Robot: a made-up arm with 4 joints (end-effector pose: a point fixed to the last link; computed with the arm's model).
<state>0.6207 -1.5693 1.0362 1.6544</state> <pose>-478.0 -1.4 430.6 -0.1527 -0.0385 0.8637 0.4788</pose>
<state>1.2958 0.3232 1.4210 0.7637</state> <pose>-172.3 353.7 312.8 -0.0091 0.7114 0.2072 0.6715</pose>
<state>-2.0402 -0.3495 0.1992 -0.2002</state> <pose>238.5 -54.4 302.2 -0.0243 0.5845 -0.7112 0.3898</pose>
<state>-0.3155 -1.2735 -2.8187 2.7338</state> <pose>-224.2 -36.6 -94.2 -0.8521 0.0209 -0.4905 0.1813</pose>
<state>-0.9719 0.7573 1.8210 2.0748</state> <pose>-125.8 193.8 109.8 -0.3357 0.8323 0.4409 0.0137</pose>
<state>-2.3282 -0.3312 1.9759 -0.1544</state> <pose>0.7 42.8 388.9 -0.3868 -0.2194 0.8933 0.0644</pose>
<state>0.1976 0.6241 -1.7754 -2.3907</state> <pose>-462.6 -198.1 149.4 0.4245 -0.3418 0.6527 0.5263</pose>
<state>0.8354 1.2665 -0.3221 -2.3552</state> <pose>-711.8 250.2 160.9 -0.4481 -0.3070 0.3726 0.7524</pose>
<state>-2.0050 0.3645 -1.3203 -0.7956</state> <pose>163.3 204.6 295.9 -0.3751 0.2909 -0.3814 0.7932</pose>
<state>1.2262 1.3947 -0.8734 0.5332</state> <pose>-287.1 510.4 299.3 -0.0194 -0.3611 -0.9286 0.0830</pose>
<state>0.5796 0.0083 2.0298 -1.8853</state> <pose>-341.1 306.6 47.1 -0.7320 -0.0252 -0.4889 0.4737</pose>
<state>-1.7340 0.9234 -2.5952 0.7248</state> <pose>-93.5 81.7 406.1 -0.3892 0.1614 0.3764 0.8251</pose>
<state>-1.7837 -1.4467 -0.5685 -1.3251</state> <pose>41.4 -79.8 -43.6 0.8030 -0.4812 0.2997 0.1838</pose>
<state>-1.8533 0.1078 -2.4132 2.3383</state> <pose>319.1 87.1 197.8 0.2828 0.6403 0.6953 0.1628</pose>
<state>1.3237 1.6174 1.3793 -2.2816</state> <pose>-578.5 343.3 -30.2 -0.9757 0.0395 0.1463 0.1584</pose>
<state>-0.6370 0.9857 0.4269 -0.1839</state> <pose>-496.4 -98.6 258.2 0.7203 0.0023 -0.6784 0.1443</pose>
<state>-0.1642 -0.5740 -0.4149 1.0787</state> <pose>-575.7 -133.7 363.5 0.6577 0.1547 -0.7108 0.1957</pose>
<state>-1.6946 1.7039 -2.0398 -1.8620</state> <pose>82.3 143.9 301.7 -0.0805 -0.3545 -0.8566 0.3663</pose>
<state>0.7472 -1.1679 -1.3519 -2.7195</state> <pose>-512.3 321.2 -53.0 0.4222 -0.8984 -0.0197 0.1197</pose>
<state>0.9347 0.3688 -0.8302 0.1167</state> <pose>-562.7 270.0 403.0 -0.4558 0.0099 0.8802 0.1321</pose>
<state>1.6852 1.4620 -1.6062 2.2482</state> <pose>-318.5 632.4 353.2 -0.0236 -0.1136 -0.6870 0.7173</pose>
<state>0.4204 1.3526 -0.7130 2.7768</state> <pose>-743.2 156.2 117.2 -0.1066 -0.4837 0.0979 0.8632</pose>
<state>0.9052 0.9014 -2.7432 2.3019</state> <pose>-542.2 64.5 387.6 0.5026 0.2090 -0.1477 0.8258</pose>
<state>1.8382 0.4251 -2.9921 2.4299</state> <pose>-569.1 338.1 251.5 0.6616 -0.1856 -0.2385 0.6862</pose>
